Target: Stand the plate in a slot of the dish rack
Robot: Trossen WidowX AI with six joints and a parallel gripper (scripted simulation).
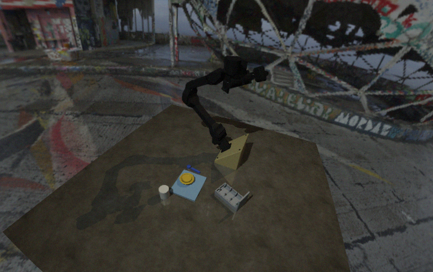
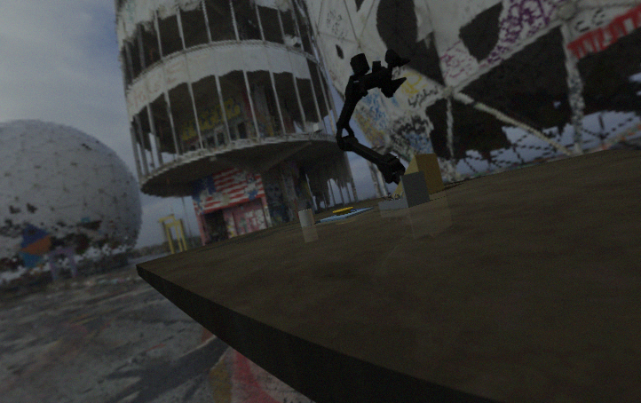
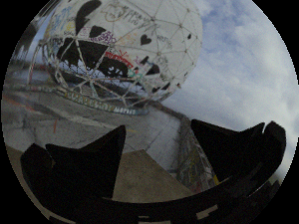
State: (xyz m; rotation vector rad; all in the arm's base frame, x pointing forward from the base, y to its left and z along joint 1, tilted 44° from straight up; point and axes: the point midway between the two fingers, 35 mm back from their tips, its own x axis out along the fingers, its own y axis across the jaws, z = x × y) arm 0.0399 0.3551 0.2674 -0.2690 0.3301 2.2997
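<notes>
The yellow plate is 320 mm ahead of my gripper tip, 250 mm to the right of it and 480 mm below it. The rest, counted from my gripper tip: blue spoon: 230 mm ahead, 250 mm to the right, 490 mm below; light blue mat: 340 mm ahead, 230 mm to the right, 490 mm below; grey dish rack: 350 mm ahead, 20 mm to the right, 470 mm below.
</notes>
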